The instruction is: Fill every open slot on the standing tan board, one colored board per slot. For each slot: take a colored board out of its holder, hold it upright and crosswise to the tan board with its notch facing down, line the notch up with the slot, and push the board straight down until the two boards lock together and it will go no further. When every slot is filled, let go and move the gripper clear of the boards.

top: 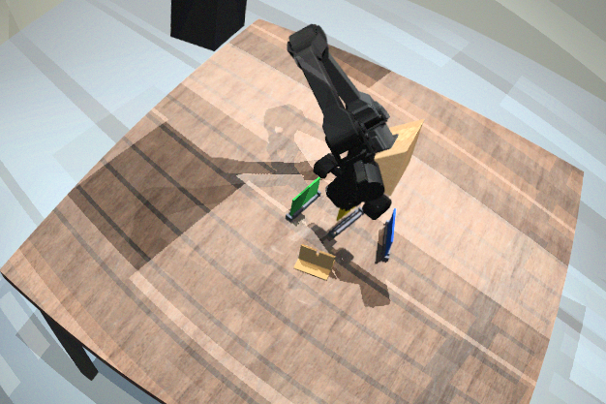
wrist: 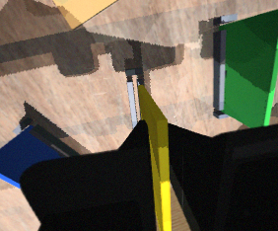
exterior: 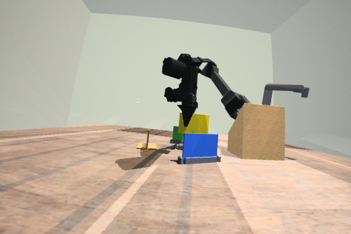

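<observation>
Right now the tan board is 12 cm ahead of my gripper tip, 1 cm to the right of it and 5 cm below it. Round my gripper tip: blue board: 2 cm behind, 12 cm to the left, 5 cm below; green board: 2 cm behind, 11 cm to the right, 5 cm below; yellow board: 2 cm behind, 1 cm to the left.
</observation>
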